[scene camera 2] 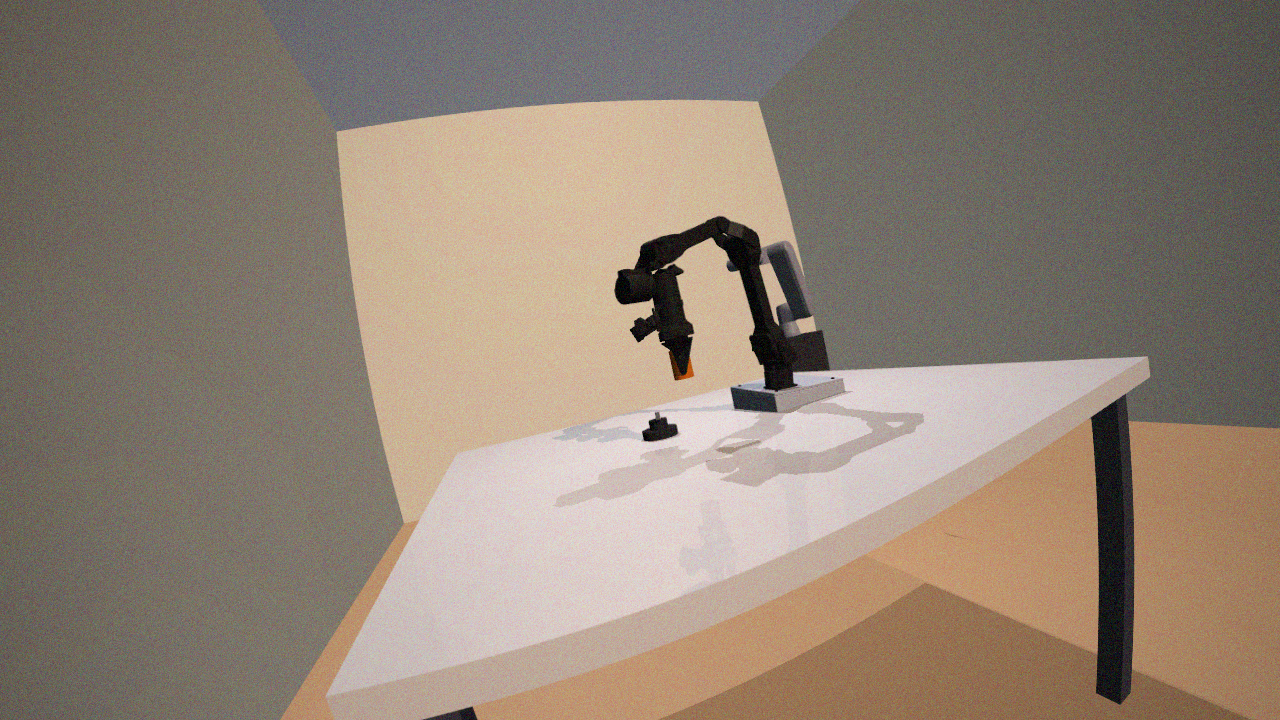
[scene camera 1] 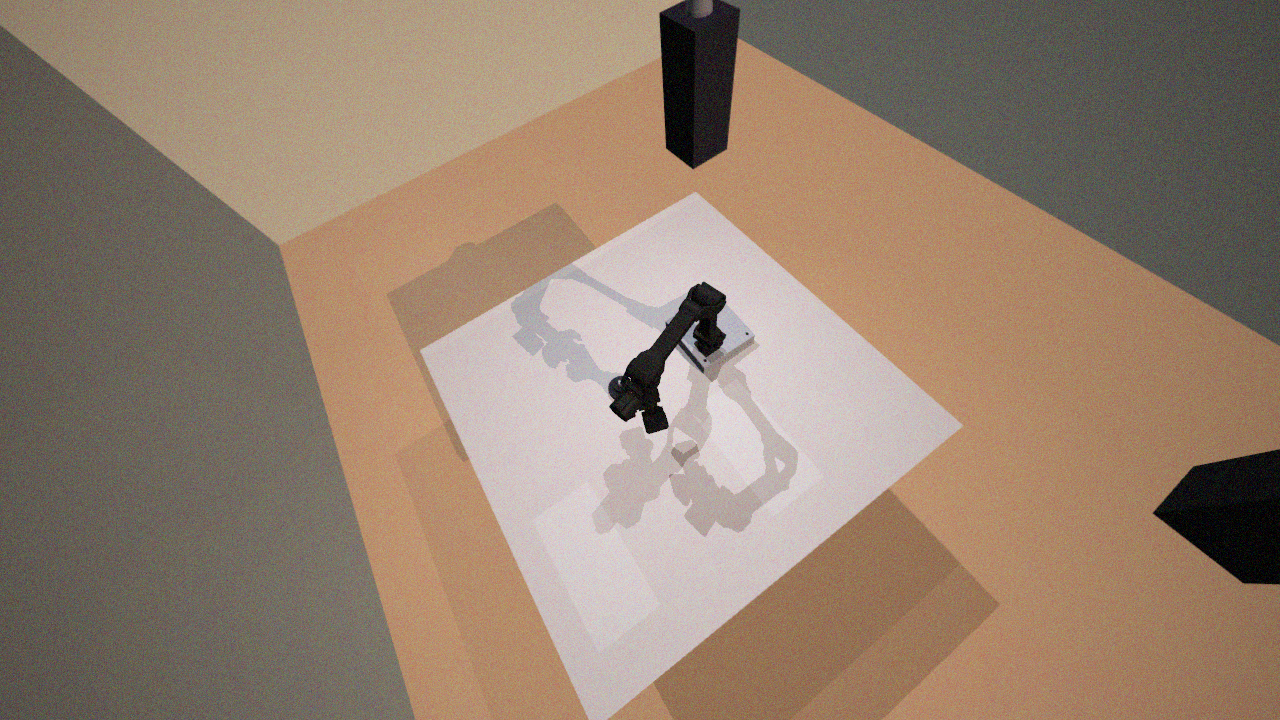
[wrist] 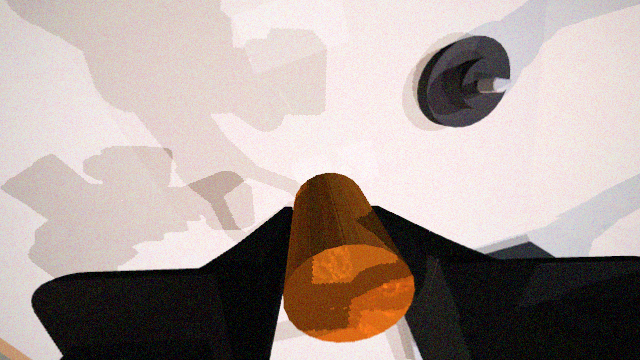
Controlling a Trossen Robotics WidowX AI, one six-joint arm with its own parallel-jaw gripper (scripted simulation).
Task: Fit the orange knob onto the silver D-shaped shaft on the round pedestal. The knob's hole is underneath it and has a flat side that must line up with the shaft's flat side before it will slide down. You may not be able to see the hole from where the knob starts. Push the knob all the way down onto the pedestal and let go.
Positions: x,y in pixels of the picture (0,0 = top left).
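The gripper is visible in scene camera 1 [650,408]. Scene camera 2 and the wrist view show the gripper as well: on it, [scene camera 2: 670,349] and [wrist: 462,296] are the same spot.
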